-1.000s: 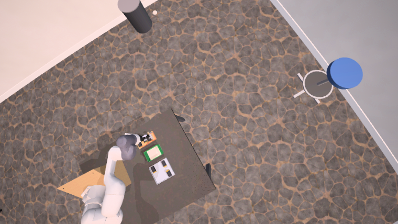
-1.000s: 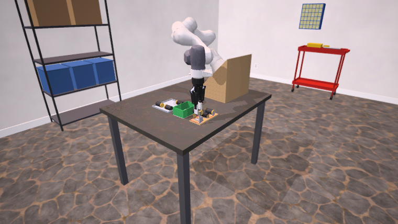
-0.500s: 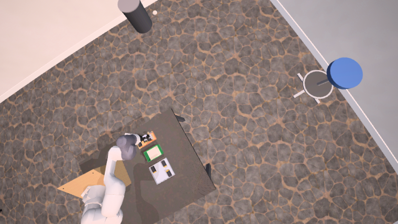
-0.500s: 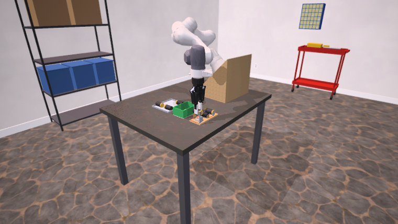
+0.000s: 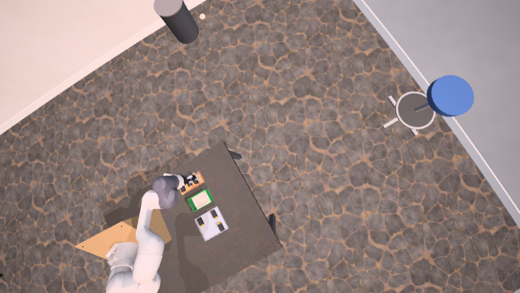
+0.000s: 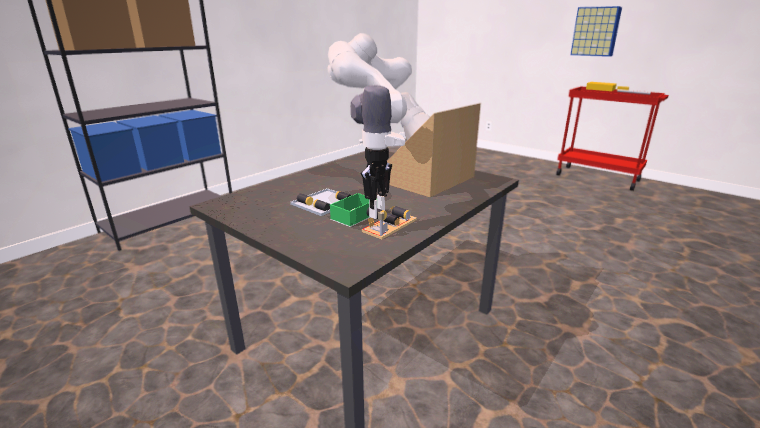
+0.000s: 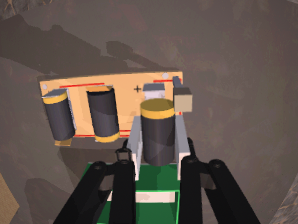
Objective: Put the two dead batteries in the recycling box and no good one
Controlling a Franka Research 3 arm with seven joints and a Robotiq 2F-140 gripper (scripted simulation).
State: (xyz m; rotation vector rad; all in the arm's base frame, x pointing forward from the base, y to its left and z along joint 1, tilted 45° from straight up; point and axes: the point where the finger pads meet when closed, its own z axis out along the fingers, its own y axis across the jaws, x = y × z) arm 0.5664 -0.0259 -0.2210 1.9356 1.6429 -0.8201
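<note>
Right now my hand is 30 mm short of the bulb, 30 mm to the right of it and 20 mm above it. From my hand the other things lie so: white tray: 100 mm behind, 330 mm to the right, 90 mm below; green recycling box: 60 mm behind, 150 mm to the right, 80 mm below.
</note>
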